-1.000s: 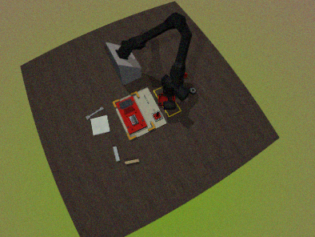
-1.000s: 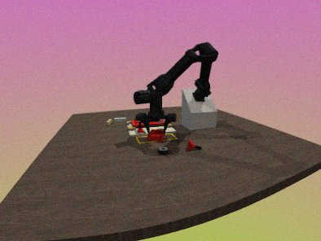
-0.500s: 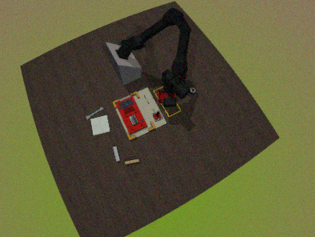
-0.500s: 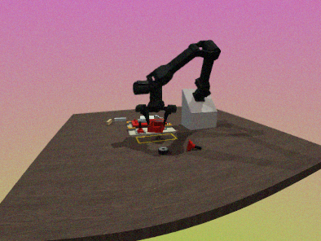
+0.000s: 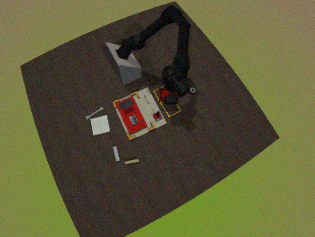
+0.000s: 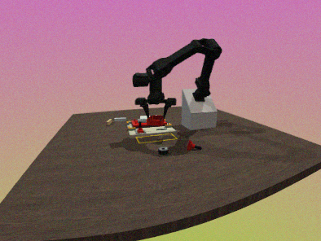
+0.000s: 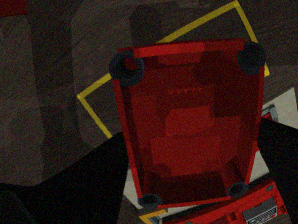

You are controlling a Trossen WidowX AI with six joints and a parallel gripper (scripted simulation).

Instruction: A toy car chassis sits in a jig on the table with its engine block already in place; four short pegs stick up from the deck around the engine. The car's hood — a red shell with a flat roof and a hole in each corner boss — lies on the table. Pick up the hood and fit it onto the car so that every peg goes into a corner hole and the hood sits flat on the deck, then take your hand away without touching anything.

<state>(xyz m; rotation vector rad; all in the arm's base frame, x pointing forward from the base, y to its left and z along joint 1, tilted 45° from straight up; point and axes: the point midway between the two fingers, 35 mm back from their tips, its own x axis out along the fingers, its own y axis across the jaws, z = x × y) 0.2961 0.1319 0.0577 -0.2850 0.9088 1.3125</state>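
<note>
Right now the red hood is 10 mm below my gripper tip. From my gripper tip the other things lie so: wooden peg (330 mm to the right, 230 mm ahead, 80 mm below); then black-and-white wheel (170 mm to the left, 80 mm below, 20 mm ahead); then jig plate (190 mm to the right, 80 mm below).
</note>
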